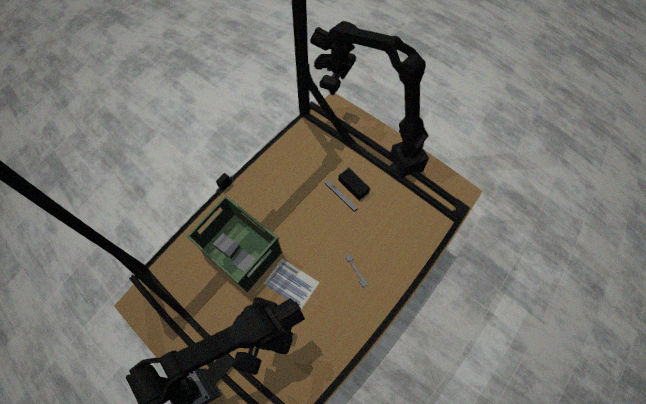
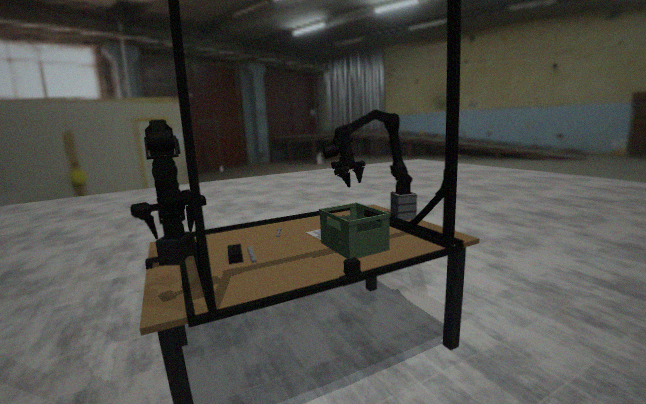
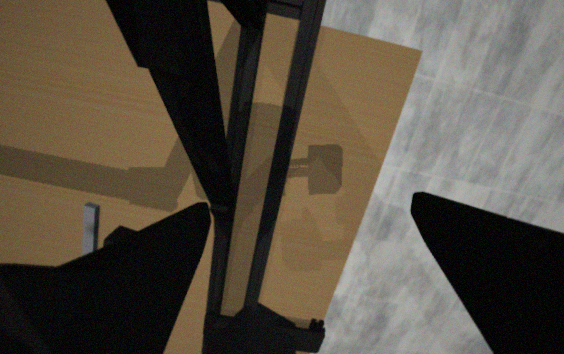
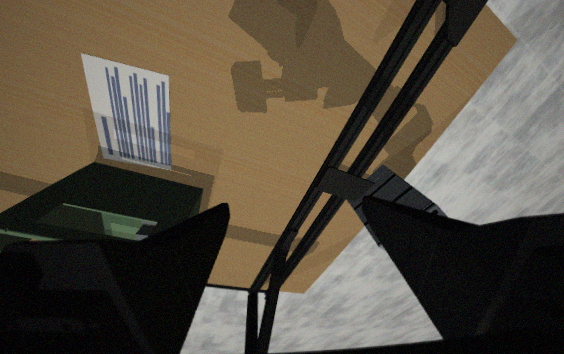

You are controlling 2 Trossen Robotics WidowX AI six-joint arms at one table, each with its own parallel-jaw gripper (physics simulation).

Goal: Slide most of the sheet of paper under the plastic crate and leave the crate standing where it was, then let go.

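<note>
The green plastic crate (image 1: 267, 262) (image 2: 370, 237) (image 4: 145, 187) stands upright on the table. The white sheet of paper (image 1: 295, 282) (image 2: 314, 234) (image 4: 135, 110), printed with blue stripes, lies flat beside it. Its near edge is at or very close to the crate's wall; whether any of it lies under the crate I cannot tell. My right gripper (image 1: 262, 352) (image 2: 354, 183) (image 4: 295, 206) is open and empty, high above the table, apart from paper and crate. My left gripper (image 1: 332, 86) (image 2: 173, 233) (image 3: 309, 207) is open and empty, raised near the table's far end, away from both.
Two grey blocks (image 1: 226, 244) (image 1: 245, 261) lie inside the crate. A black box (image 1: 354, 184) (image 2: 235, 253), a grey bar (image 1: 341, 196) (image 2: 252, 254) (image 3: 90, 227) and a wrench (image 1: 357, 271) (image 2: 279, 232) lie on the table. Dark frame posts (image 1: 300, 55) (image 2: 453, 125) rise at the table's ends.
</note>
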